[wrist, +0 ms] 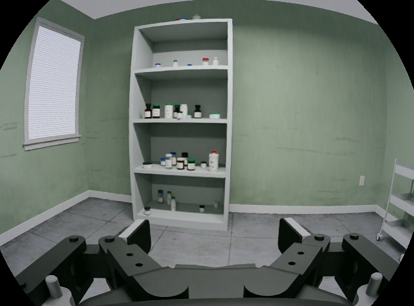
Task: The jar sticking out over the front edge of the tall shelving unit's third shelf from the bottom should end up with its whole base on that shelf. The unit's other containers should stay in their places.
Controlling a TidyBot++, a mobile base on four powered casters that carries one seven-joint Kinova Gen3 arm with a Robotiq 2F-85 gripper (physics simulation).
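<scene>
The tall grey shelving unit (230, 100) stands against the far wall. Its third shelf from the bottom (142, 121) holds a low, wide white jar with a green lid (214, 115) at the right, a small white jar (180, 115) near the middle, and several brown and white bottles. Both jars look close to the front edge; at this distance I cannot tell which container sticks out over it. My gripper (214, 234) is open and empty, in front of the unit and well away from it, its fingers low in the view.
Other shelves hold more containers, including a white bottle with a red lid (213, 161) on the second shelf and a small dark-lidded jar (147, 211) at the bottom left. A white cart (401, 203) stands at the far right. A window (54, 82) is on the left wall.
</scene>
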